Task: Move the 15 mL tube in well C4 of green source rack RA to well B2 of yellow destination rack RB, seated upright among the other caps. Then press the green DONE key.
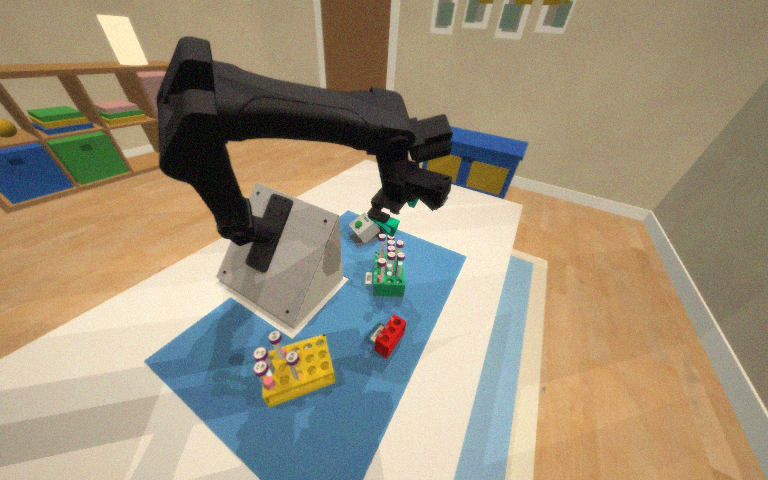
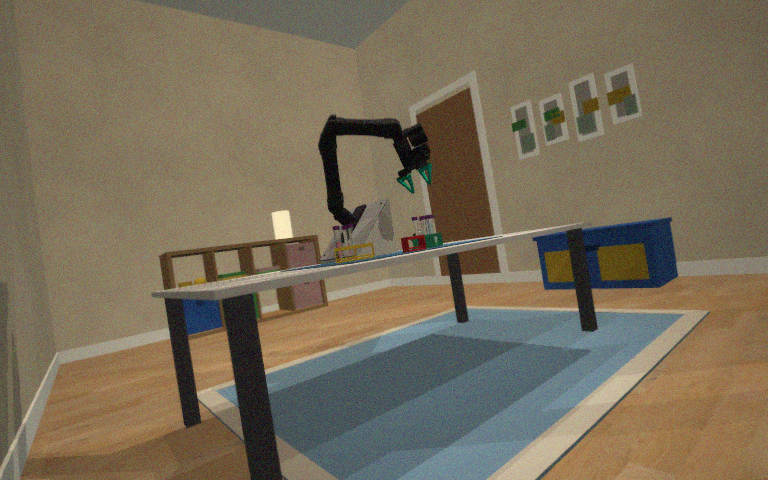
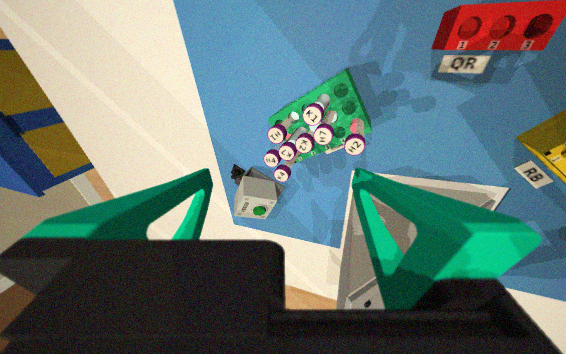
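Pixels of known places: gripper, between the fingertips: (image 1: 401,220) (image 2: 421,188) (image 3: 282,176); arm's base, origin of its link: (image 1: 270,232).
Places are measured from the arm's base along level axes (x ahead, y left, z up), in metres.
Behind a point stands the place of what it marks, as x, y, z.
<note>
My gripper (image 1: 403,217) {0.311, 0.127, 0.084} (image 2: 421,187) {0.311, 0.127, 0.084} (image 3: 282,176) {0.311, 0.127, 0.084} is open and empty, high above the table; no tube is between its green fingers. The green source rack RA (image 1: 388,289) {0.316, 0.082, -0.115} (image 2: 434,240) {0.354, 0.103, -0.121} (image 3: 362,111) {0.306, 0.077, -0.096} stands below and ahead, holding several upright purple-capped tubes, among them K1 (image 3: 313,114) {0.323, 0.127, -0.020}, H7 (image 3: 323,134) {0.301, 0.116, -0.020}, K2 (image 3: 304,142) {0.291, 0.137, -0.020} and H2 (image 3: 354,144) {0.291, 0.083, -0.021}. Caps hide many wells; I cannot tell which tube is in C4. The yellow destination rack RB (image 1: 305,387) {0.283, -0.211, -0.132} (image 3: 542,137) {0.269, -0.124, -0.120} holds several tubes towards one end; well B2 cannot be made out. The green DONE key (image 1: 358,224) {0.114, 0.247, -0.077} (image 3: 259,210) {0.116, 0.249, -0.075} is on a grey box.
A red three-well rack QR (image 1: 390,339) {0.390, -0.055, -0.095} (image 2: 412,244) (image 3: 486,30) {0.381, -0.023, -0.096} stands between the two racks, its wells empty. The arm's slanted grey base (image 1: 305,254) {0.126, -0.010, -0.007} stands beside the blue mat (image 1: 430,266) {0.380, 0.259, -0.146}, close to RA and RB. The DONE box (image 3: 252,192) {0.156, 0.260, -0.080} is near RA.
</note>
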